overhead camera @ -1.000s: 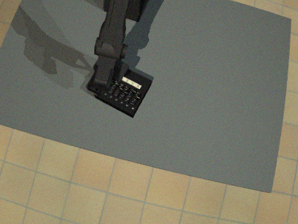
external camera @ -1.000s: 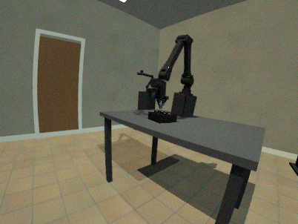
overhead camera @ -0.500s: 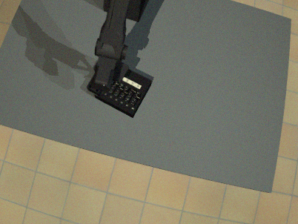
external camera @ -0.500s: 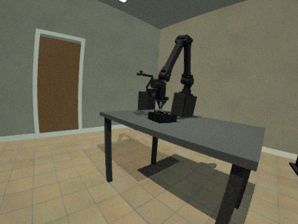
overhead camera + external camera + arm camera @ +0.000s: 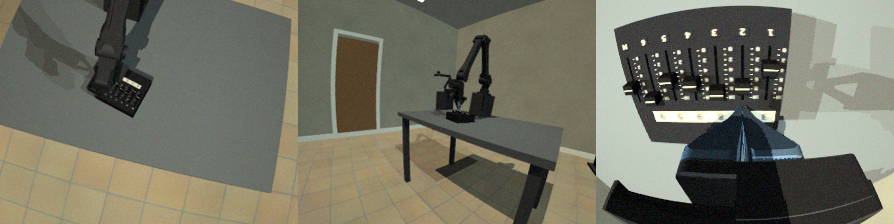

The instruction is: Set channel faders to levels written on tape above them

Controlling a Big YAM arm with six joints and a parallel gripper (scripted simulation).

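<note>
Right now the fader cap 1 is 2 cm ahead of my hand, 3 cm to the right of it and 2 cm below it. Also, from my hand: master fader cap: 6 cm ahead, 9 cm to the left, 2 cm below; fader cap 4: 4 cm ahead, 3 cm to the left, 2 cm below; fader cap 5: 5 cm ahead, 5 cm to the left, 2 cm below.
</note>
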